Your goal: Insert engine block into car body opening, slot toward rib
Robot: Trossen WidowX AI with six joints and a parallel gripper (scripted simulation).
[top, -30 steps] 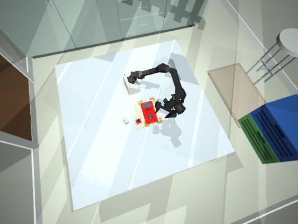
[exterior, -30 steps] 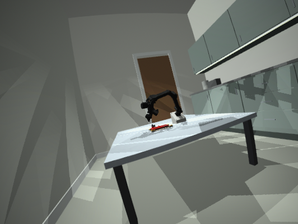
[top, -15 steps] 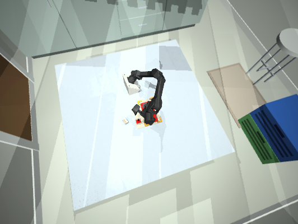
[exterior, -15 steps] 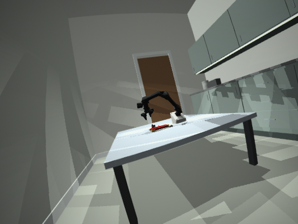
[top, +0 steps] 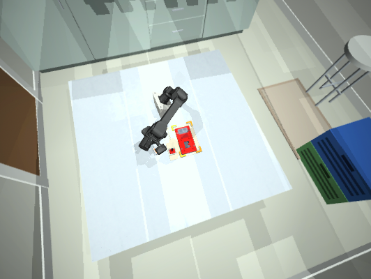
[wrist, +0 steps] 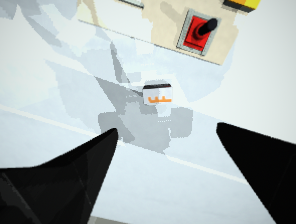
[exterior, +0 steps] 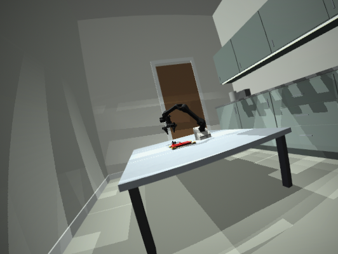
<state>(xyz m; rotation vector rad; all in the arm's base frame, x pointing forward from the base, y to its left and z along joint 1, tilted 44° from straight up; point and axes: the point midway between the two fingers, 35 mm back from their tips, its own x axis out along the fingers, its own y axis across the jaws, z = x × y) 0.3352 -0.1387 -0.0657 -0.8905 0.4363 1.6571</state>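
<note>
My gripper tip is now 12 cm above the engine block and 1 cm past it.
</note>
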